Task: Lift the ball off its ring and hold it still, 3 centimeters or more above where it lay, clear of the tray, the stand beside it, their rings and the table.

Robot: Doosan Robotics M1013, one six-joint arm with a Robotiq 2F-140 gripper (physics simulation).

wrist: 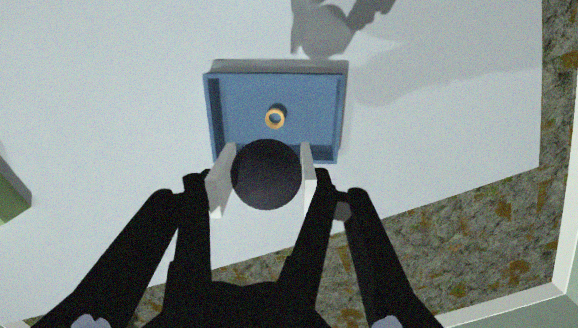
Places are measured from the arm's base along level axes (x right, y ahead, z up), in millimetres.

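Pixels of known places: gripper, fingertip midpoint: (268, 157).
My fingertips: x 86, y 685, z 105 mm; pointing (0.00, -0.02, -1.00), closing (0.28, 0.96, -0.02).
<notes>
Ahead of a thing's pixels: the offset from my fingertips to its middle. "spot": to the spot under its first point. Level surfaces: height alone.
A dark, nearly black ball {dx +4, dy -1, dz +25 mm} (266, 174) is held between the two pale finger pads of my gripper (268, 157), which is shut on it. The ball hangs in the air, well above the blue tray {spot: dx +18, dy +89, dz -133 mm} (340, 115), and covers part of the tray's near wall from this view. An orange ring {spot: dx +14, dy -6, dz -148 mm} (275, 127) stands bare on the tray floor, with the ball apart from it. The shadow of the gripper and ball falls on the white surface beyond the tray. The exact height of the ball cannot be measured from this view.
A green block-like object (12, 200), perhaps the stand, shows in part at the left edge. The white table top {dz -161 mm} (125, 100) lies around the tray. A mottled brown-grey surface (480, 235) with a pale border (500, 306) lies at the right and below.
</notes>
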